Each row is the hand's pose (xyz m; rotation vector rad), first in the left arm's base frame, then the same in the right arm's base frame.
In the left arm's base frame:
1: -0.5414 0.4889 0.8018 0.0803 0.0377 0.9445
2: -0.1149 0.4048 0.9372 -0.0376 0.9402 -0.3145
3: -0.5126 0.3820 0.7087 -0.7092 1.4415 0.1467
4: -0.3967 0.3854 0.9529 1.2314 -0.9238 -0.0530
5: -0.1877 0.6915 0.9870 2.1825 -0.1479 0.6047
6: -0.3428 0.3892 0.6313 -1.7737 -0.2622 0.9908
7: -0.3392 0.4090 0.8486 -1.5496 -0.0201 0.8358
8: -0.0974 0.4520 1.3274 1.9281 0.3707 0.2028
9: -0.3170 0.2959 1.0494 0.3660 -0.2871 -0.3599
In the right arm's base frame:
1: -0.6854 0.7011 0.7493 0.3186 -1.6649 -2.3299
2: -0.9430 0.9083 0.4363 -2.0944 1.2364 1.4903
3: -0.5995 0.6775 0.6354 2.1676 -0.6294 -1.3166
4: -0.7540 0.8991 0.6466 0.5194 1.4972 1.0955
5: -1.1125 0.8000 0.6588 0.6329 2.5862 0.1156
6: -0.6885 0.6269 0.4793 0.2518 0.6403 -2.2149
7: -0.7740 0.8043 0.5734 0.5789 0.3725 -2.3162
8: -1.1116 1.2222 0.6029 -0.1778 2.5618 0.1513
9: -0.7733 1.0357 0.5785 -0.5826 1.1092 1.6561

